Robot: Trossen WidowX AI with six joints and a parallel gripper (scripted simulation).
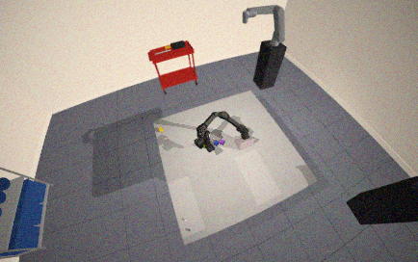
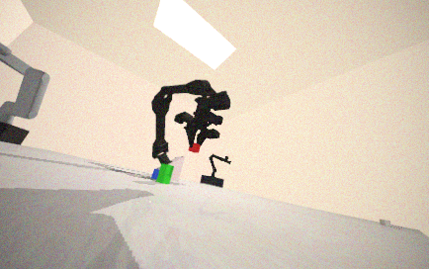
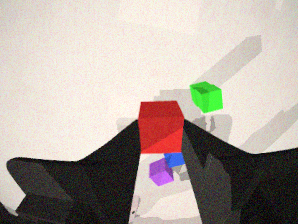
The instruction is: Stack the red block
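Right now the green block is 7 cm to the right of my gripper tip and 12 cm below it. Also, from my gripper tip: purple block: 17 cm behind, 5 cm to the right, 11 cm below; then blue block: 12 cm behind, 7 cm to the right, 11 cm below; then red block: right at my gripper tip.
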